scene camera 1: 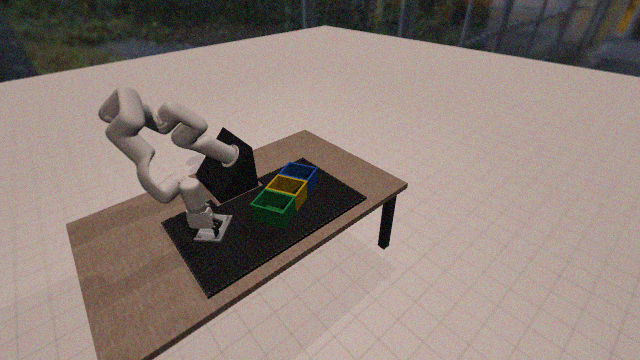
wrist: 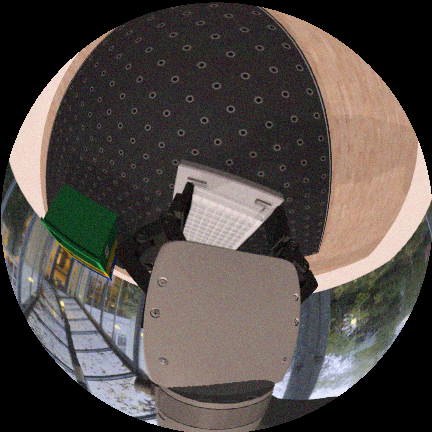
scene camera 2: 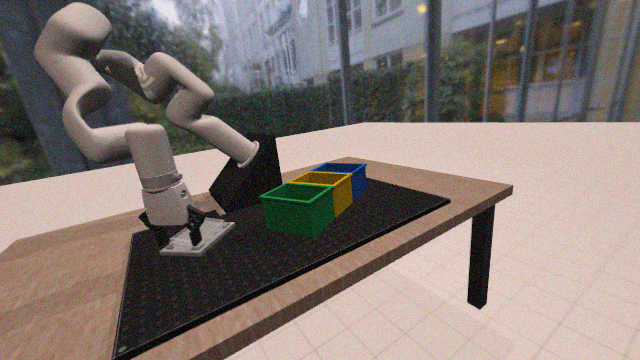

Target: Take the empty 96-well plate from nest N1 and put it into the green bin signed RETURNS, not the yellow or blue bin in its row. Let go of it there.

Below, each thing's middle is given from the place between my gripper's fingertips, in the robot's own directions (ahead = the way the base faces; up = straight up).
I see my gripper 50 mm past the light grey nest point(wrist: 239, 188), 50 mm to the right of it and 20 mm above it. Round my hand: 96-well plate point(scene camera 2: 210, 226): 50 mm behind, 50 mm to the left.
